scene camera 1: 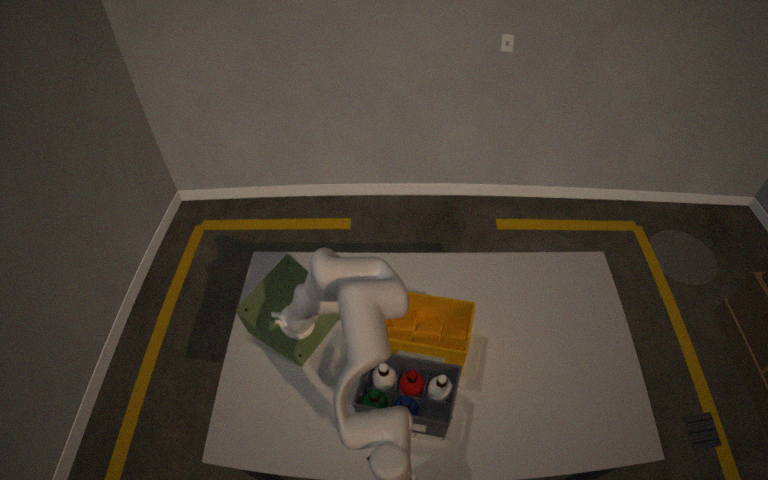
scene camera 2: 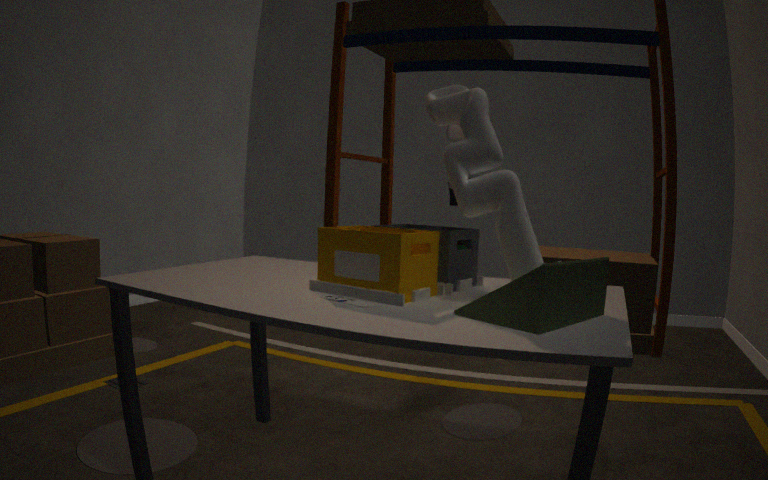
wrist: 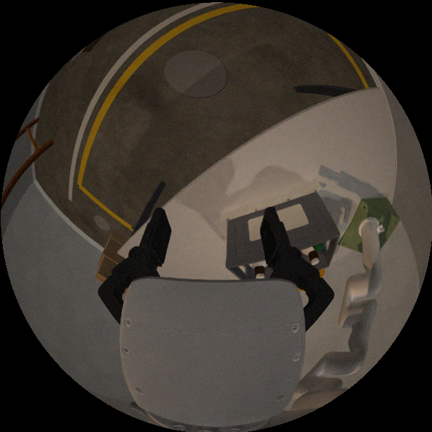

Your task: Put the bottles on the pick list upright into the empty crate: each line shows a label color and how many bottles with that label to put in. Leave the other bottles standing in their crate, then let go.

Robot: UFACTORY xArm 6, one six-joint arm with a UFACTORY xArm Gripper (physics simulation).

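Frame: origin at the arm's base, x left, y up, z ahead, level; centimetres.
Where they show: arm's base, link origin: [scene camera 1: 296, 321].
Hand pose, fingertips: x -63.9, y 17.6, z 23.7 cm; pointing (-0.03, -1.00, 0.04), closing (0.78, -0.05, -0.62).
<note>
Each offset is from my fingertips to the top centre of the thing. Level surfaces: height alone.
The grey crate {dz +8.2, dx +29.1, dy -6.1 cm} [scene camera 1: 434, 425] [scene camera 2: 451, 263] [wrist: 240, 244] holds upright bottles: a white one {dz +2.5, dx +37.0, dy -7.3 cm} [scene camera 1: 384, 377] at the back left, a red one {dz +10.2, dx +33.1, dy -7.3 cm} [scene camera 1: 411, 383] at the back middle, a white one {dz +18.3, dx +29.8, dy -7.3 cm} [scene camera 1: 439, 388] at the back right, a green one {dz -1.5, dx +29.1, dy -7.3 cm} [scene camera 1: 374, 399] and a blue one {dz +6.8, dx +25.2, dy -7.3 cm} [scene camera 1: 406, 403] in front. The yellow crate {dz +18.5, dx +49.6, dy -6.1 cm} [scene camera 1: 465, 332] [scene camera 2: 390, 271] stands behind it; no bottle shows in its visible compartments. My gripper [wrist: 214, 218] is open and empty, above the table's front side by the grey crate. The arm hides its fingers in scene camera 1. No pick list is readable.
The arm's base stands on a green plate [scene camera 1: 274, 283] [scene camera 2: 555, 297] [wrist: 358, 220] at the left of the table {dy -23.6 cm} [scene camera 1: 549, 339] [scene camera 2: 186, 283] [wrist: 325, 135]. The arm overhangs the left parts of both crates. A shelf rack [scene camera 2: 334, 141] and cardboard boxes [scene camera 2: 70, 266] [wrist: 112, 255] stand off the table.
</note>
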